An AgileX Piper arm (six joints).
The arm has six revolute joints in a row. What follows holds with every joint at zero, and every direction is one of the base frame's.
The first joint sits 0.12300 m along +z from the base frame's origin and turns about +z.
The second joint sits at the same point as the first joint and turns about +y.
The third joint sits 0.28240 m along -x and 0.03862 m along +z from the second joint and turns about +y.
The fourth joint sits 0.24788 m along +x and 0.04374 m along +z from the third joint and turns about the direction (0.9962, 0, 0.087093).
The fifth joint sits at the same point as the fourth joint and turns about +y.
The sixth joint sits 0.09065 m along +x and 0.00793 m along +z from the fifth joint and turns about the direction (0.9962, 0, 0.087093).
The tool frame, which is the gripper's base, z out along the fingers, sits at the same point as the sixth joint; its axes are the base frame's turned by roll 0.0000, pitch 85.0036 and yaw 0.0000 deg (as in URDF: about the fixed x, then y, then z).
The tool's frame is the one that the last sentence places.
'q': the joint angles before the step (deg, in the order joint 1, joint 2, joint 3, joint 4, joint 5, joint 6). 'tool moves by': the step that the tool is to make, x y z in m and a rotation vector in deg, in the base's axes. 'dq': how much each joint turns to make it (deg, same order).
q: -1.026, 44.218, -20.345, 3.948, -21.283, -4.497
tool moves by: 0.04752, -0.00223, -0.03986, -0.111, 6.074, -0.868
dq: 0.001, 18.242, 0.110, 0.217, -12.312, -0.001
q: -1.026, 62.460, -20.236, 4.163, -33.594, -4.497
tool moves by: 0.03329, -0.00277, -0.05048, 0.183, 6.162, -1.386
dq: -0.002, 17.309, 0.000, 1.047, -11.181, 0.002
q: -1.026, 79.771, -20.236, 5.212, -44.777, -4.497
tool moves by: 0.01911, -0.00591, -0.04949, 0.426, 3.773, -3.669
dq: -0.002, 15.650, -0.359, 3.426, -11.588, 0.002
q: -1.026, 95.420, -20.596, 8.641, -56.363, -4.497
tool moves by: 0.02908, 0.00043, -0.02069, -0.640, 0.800, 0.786
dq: 0.000, 9.048, -5.670, -0.953, -2.616, 0.000
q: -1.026, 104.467, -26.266, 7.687, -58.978, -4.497
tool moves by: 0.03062, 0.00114, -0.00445, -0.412, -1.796, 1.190
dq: 0.000, 4.967, -6.767, -1.249, -0.002, 0.000
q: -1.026, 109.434, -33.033, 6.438, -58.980, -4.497
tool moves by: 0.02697, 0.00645, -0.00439, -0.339, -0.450, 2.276
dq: 0.784, 3.915, -6.282, -1.518, 1.922, 0.001
